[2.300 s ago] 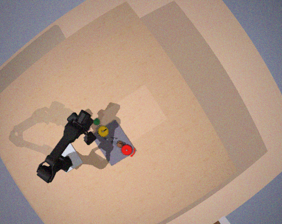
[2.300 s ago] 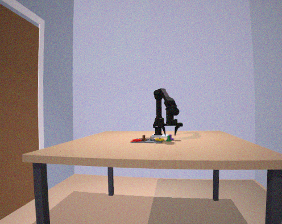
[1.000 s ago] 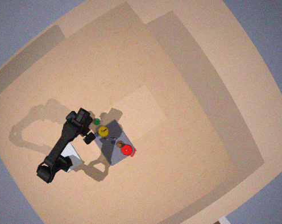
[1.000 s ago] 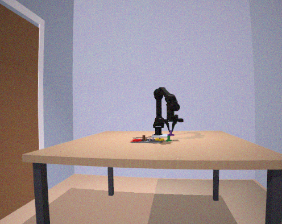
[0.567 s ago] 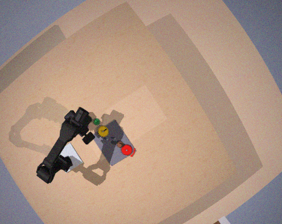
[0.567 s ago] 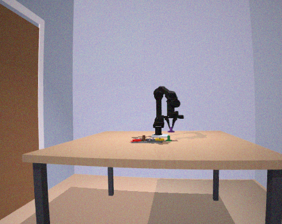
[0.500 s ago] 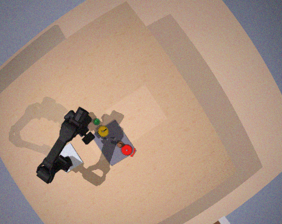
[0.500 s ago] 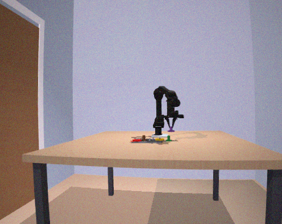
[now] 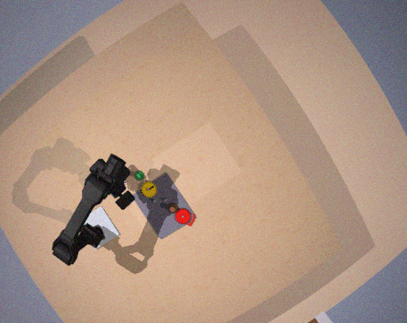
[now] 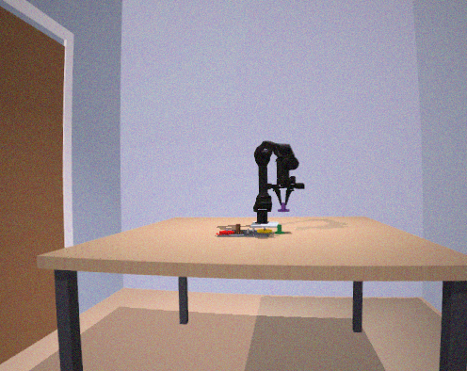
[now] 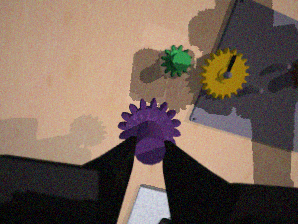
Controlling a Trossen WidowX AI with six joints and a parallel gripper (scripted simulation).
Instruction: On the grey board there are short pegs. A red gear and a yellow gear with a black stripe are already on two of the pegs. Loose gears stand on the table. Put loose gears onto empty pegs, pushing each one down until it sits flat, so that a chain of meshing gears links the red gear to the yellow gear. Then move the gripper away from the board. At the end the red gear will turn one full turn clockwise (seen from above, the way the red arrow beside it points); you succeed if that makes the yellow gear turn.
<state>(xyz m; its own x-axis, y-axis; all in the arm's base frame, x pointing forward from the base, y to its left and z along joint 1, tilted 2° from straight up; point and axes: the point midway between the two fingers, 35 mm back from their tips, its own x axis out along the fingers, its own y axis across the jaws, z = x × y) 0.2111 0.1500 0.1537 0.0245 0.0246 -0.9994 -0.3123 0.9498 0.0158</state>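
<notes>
My gripper tip is 140 mm short of the brown gear, 170 mm to the left of it and 100 mm above it. Round my gripper tip: green gear 70 mm ahead, 10 mm to the right, 110 mm below; yellow gear 80 mm ahead, 70 mm to the right, 110 mm below; purple gear 10 mm below.
</notes>
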